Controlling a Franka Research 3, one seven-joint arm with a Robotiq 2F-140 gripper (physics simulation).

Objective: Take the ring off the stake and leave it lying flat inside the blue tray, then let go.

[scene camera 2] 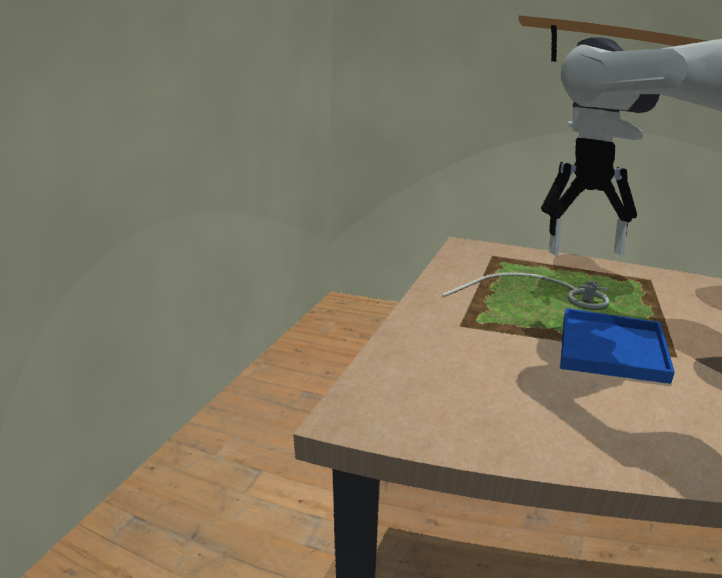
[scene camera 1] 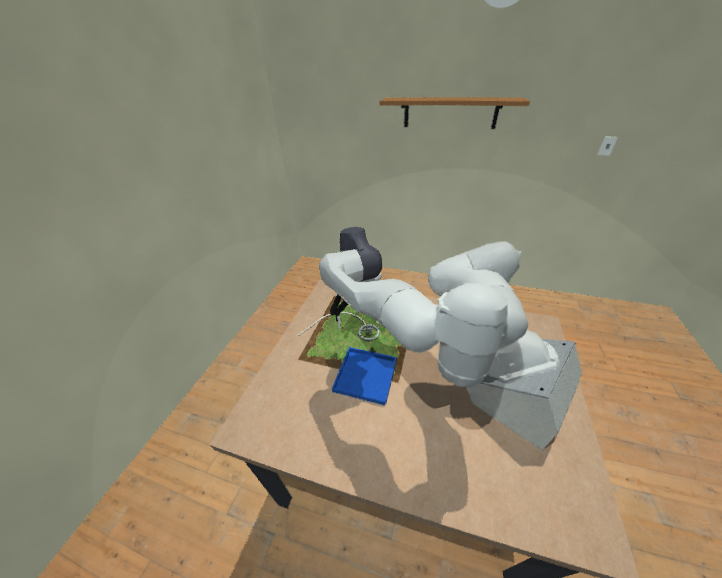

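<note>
The grey ring [scene camera 1: 368,339] [scene camera 2: 588,306] lies low around the short grey stake [scene camera 1: 369,330] [scene camera 2: 590,291] on the green mat. The blue tray [scene camera 1: 364,376] [scene camera 2: 614,346] is right beside it, partly over the mat's edge; no ring is in it. My gripper [scene camera 2: 587,245] is wide open, with nothing between its fingers. It points down and hangs above the mat, above the ring and stake in scene camera 2. In scene camera 1 the arm hides most of the gripper.
The green and brown mat [scene camera 1: 328,344] [scene camera 2: 511,307] lies on the brown table [scene camera 1: 270,415] [scene camera 2: 421,385]. A thin white hose [scene camera 1: 314,325] [scene camera 2: 505,274] curves over the mat from the ring and stake to beyond the mat's left edge. The arm's grey base block [scene camera 1: 514,409] stands at the right.
</note>
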